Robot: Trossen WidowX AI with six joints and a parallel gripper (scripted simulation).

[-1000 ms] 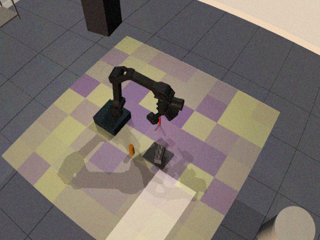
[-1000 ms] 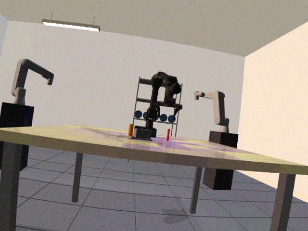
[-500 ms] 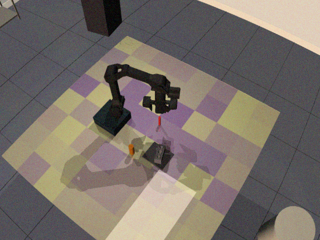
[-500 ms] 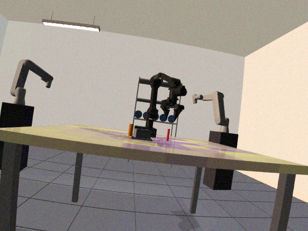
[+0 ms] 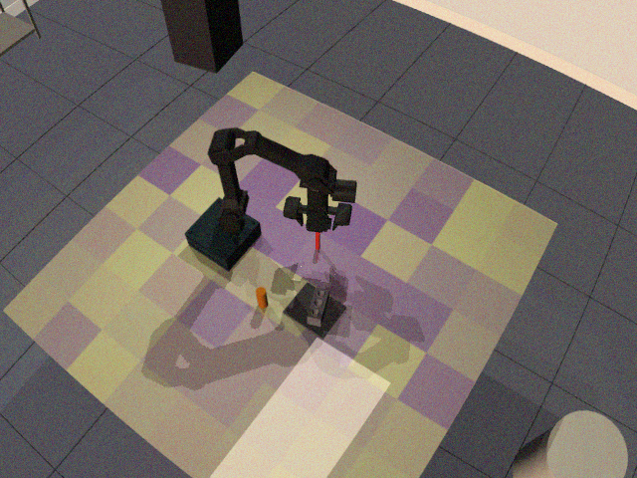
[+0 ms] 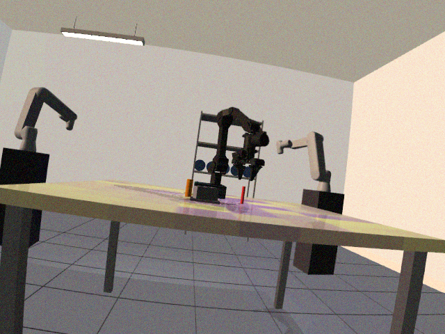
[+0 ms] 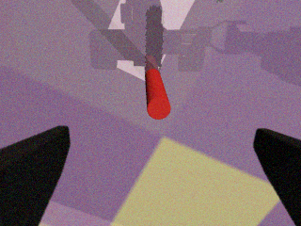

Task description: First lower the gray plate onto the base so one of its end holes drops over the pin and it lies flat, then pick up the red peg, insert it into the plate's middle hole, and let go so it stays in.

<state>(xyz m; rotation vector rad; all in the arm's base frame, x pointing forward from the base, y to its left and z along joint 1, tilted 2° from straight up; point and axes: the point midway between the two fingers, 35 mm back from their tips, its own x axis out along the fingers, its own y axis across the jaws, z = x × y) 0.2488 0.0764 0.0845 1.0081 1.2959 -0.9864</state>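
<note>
The red peg lies 70 mm below my gripper tip. Round my gripper tip: dark flat base 90 mm ahead, 180 mm to the right, 100 mm below; then gray plate 100 mm ahead, 200 mm to the right, 60 mm below; then orange cylinder 60 mm behind, 240 mm to the right, 70 mm below.
</note>
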